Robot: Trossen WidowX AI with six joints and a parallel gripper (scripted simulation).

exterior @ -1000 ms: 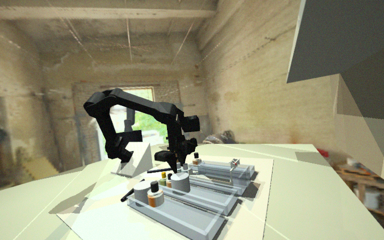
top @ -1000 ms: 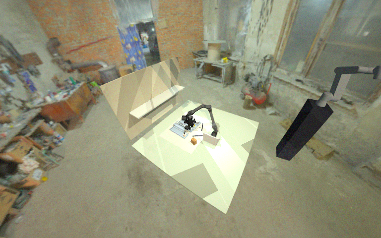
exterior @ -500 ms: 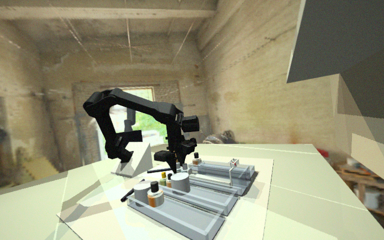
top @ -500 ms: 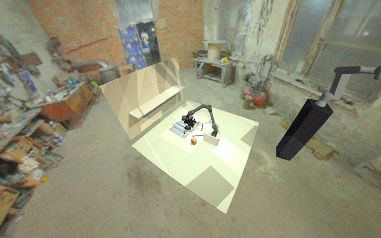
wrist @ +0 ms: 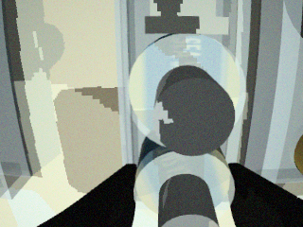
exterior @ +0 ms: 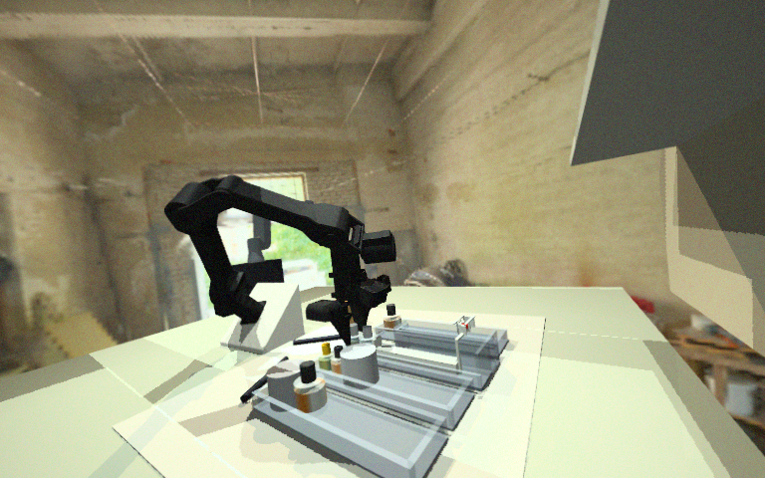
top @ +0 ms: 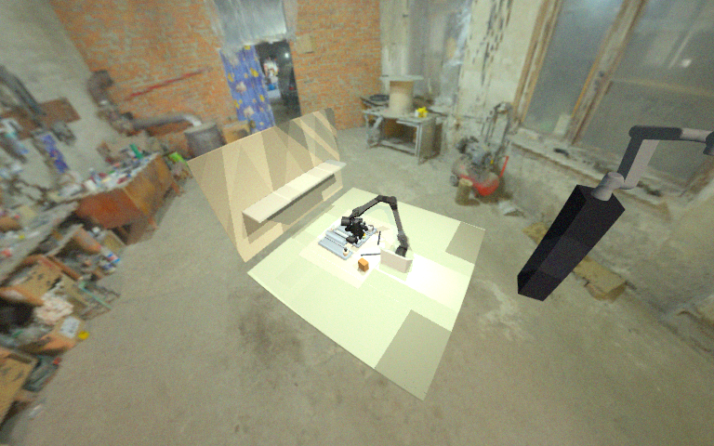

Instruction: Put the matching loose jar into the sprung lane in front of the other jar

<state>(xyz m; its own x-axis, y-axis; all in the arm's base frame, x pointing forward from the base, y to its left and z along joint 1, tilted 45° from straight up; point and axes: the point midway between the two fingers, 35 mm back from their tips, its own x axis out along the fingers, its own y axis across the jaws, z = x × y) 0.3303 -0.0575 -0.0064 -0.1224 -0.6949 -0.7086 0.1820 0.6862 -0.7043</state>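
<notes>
Now: the sprung lane 150 mm ahead of my gripper tip and 10 mm below it. Also, from my gripper tip: pusher plate (150 mm ahead, 20 mm above).
</notes>
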